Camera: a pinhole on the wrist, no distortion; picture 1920 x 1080 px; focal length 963.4 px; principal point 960.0 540.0 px. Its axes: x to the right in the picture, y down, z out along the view. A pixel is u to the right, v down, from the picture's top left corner.
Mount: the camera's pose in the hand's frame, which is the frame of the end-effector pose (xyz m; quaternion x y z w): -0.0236 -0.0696 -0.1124 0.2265 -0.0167 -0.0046 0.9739
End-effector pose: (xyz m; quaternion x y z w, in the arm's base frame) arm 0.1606 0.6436 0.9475 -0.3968 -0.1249 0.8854 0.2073
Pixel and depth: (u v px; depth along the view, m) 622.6 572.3 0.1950
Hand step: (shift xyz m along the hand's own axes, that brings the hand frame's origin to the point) -0.0986 -0.1486 0.0633
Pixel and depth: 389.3 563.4 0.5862
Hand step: -0.3909 -0.3096 0.4090
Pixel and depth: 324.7 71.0 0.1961
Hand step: -0.1598 -0.2396 0.0174
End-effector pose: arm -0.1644 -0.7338 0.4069 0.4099 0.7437 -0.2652 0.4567
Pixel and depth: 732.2 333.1 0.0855
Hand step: -0.0468 -0.1234 -0.0444
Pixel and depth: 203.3 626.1 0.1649
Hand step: -0.1587 -0.1270 0.0381
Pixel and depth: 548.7 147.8 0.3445
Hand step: -0.1827 -0.3449 0.1302
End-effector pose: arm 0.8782 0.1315 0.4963 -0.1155 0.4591 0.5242 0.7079
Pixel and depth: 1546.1 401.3 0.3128
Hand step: 0.1557 -0.2511 0.1541
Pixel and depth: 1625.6 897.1 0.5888
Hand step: 0.3629 -0.1401 0.5244
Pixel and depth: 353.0 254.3 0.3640
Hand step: -0.2656 -0.3232 0.1594
